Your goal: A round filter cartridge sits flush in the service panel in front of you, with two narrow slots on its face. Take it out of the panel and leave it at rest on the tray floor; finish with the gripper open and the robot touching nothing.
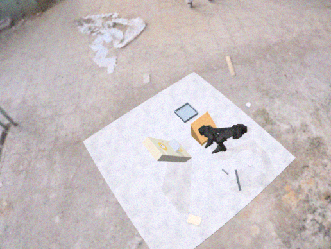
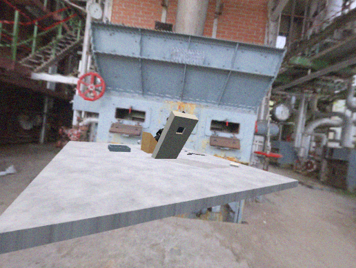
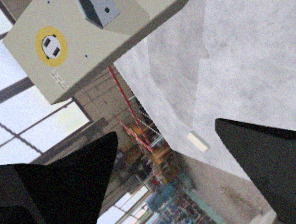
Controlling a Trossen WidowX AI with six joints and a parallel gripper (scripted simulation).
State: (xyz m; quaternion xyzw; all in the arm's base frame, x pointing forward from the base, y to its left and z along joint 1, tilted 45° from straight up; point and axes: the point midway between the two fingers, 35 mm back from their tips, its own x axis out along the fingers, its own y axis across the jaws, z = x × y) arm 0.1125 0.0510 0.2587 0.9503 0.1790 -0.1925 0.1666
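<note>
Now: gripper tip 240 mm short of the round filter cartridge, 220 mm to the left of it and 20 mm below it. From my gripper tip the other things lie so: tan tile: 350 mm ahead, 270 mm to the left, 220 mm below; then beige service panel: 220 mm to the right, 190 mm ahead, 60 mm below; then blue-grey tray: 500 mm to the right, 220 mm below, 200 mm behind.
</note>
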